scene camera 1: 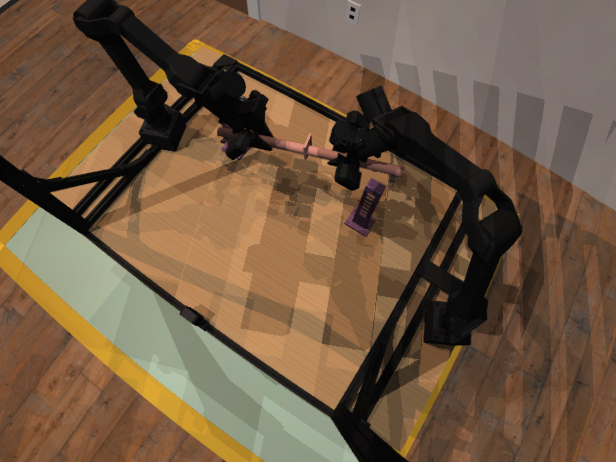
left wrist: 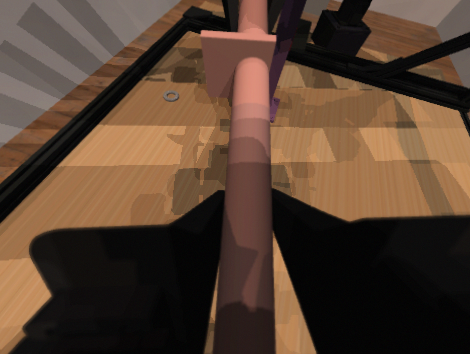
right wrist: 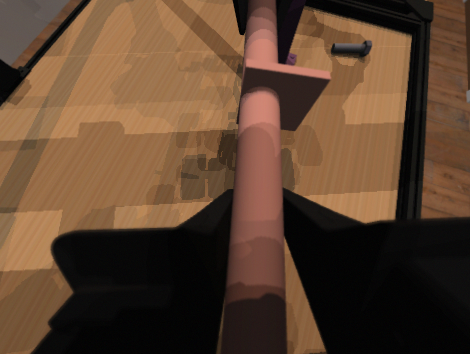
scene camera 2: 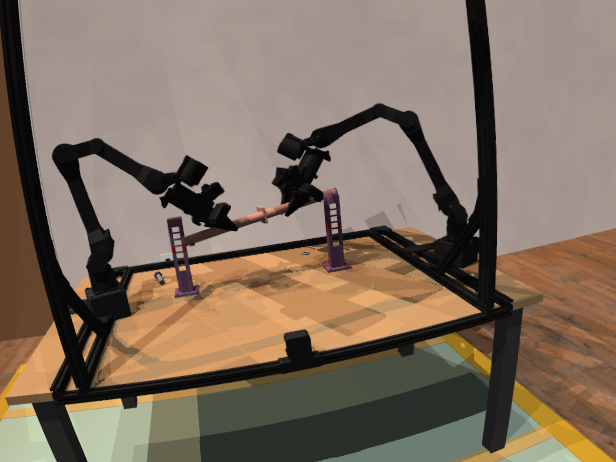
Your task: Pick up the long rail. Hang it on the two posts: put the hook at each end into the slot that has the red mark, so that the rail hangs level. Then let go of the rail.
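Where they show: left gripper, fingertip midpoint: (scene camera 1: 273, 145) (left wrist: 245, 196) (right wrist: 257, 36) (scene camera 2: 235, 229); right gripper, fingertip midpoint: (scene camera 1: 329, 158) (right wrist: 254, 195) (scene camera 2: 283, 215); left arm's base, origin of the base link: (scene camera 1: 159, 121) (scene camera 2: 104, 289); right arm's base, origin of the base link: (scene camera 1: 452, 322) (left wrist: 346, 20).
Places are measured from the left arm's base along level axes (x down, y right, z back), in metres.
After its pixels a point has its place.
The long pink rail (scene camera 1: 295, 146) {x -0.120, y 0.083, z -0.439 m} (scene camera 2: 247, 219) {x -0.111, y 0.087, z -0.412 m} (left wrist: 250, 175) {x -0.114, y 0.071, z -0.378 m} (right wrist: 260, 175) {x -0.130, y 0.088, z -0.522 m} is held in the air, tilted, its left end lower in scene camera 2. My left gripper (scene camera 1: 257, 140) (scene camera 2: 231, 225) {x -0.088, y 0.073, z -0.378 m} (left wrist: 245, 196) {x -0.088, y 0.073, z -0.378 m} and my right gripper (scene camera 1: 346, 159) (scene camera 2: 301, 200) (right wrist: 254, 195) {x -0.099, y 0.087, z -0.526 m} are shut on it, either side of its middle plate. The purple left post (scene camera 2: 185, 282) {x 0.040, y 0.011, z -0.229 m} (right wrist: 291, 30) {x -0.008, y 0.000, z -0.254 m} and right post (scene camera 1: 367, 205) {x -0.067, y 0.174, z -0.640 m} (scene camera 2: 336, 256) {x 0.036, y 0.172, z -0.637 m} (left wrist: 287, 55) stand upright with red marks. In scene camera 2 the rail's left end overlaps the left post near its red mark; its right end shows at the right post's top. Hook seating is unclear.
A bolt (scene camera 2: 159, 278) {x 0.059, y -0.140, z -0.194 m} (right wrist: 348, 48) {x 0.060, y -0.146, z -0.204 m} lies behind the left post. A grey ring (scene camera 2: 305, 253) {x 0.070, y -0.016, z -0.655 m} (left wrist: 171, 95) {x 0.073, y -0.028, z -0.671 m} lies near the table's back edge. Black frame bars border the table, and a dark box (scene camera 2: 298, 345) {x 0.038, y 0.529, z -0.261 m} sits on the front bar.
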